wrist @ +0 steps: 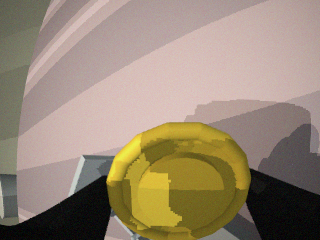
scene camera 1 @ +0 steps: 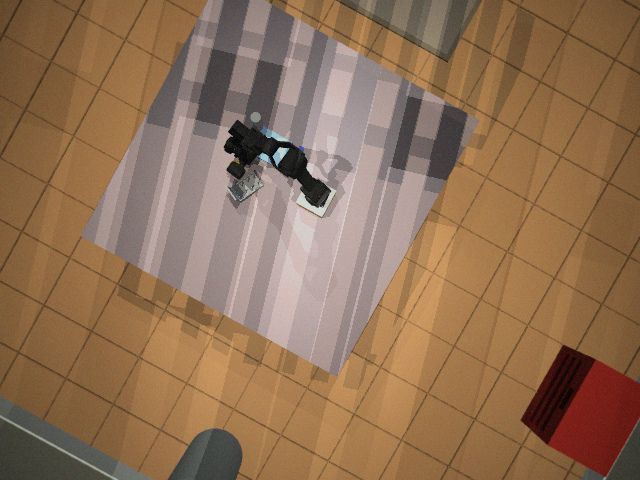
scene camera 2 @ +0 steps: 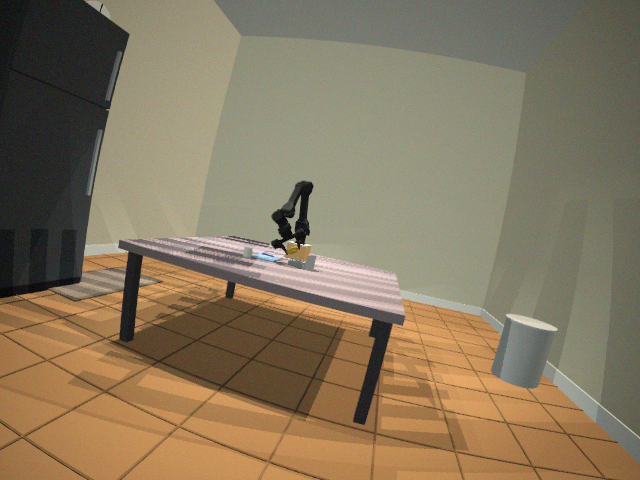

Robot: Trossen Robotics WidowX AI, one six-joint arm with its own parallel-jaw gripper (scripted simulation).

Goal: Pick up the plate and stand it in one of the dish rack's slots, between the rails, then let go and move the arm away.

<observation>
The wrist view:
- my gripper
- yellow plate: held by my gripper
</observation>
